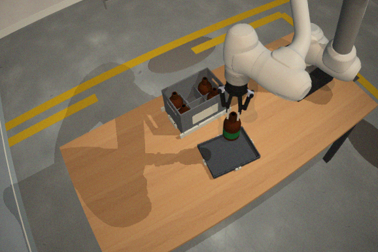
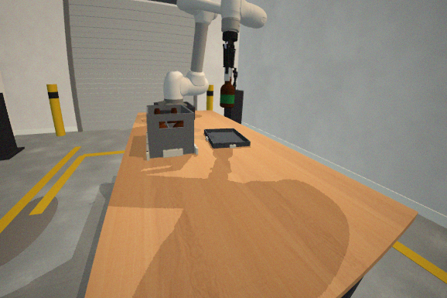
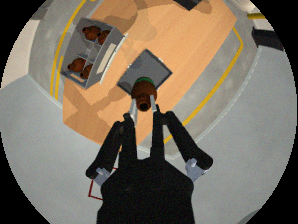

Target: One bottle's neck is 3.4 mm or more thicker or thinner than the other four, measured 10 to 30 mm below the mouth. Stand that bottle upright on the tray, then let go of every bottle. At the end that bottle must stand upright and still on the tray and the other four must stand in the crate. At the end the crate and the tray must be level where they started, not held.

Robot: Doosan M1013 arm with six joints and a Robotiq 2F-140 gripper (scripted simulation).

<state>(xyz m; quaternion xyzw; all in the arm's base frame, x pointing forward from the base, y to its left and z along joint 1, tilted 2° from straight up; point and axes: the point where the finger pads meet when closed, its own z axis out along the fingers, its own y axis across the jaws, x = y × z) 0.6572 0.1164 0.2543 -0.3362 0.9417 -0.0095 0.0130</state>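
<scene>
Now: hand 90 mm above the glass bottle. The rest, counted from my hand: dark tray 330 mm below; then grey crate 30 mm behind, 300 mm to the right, 260 mm below.
</scene>
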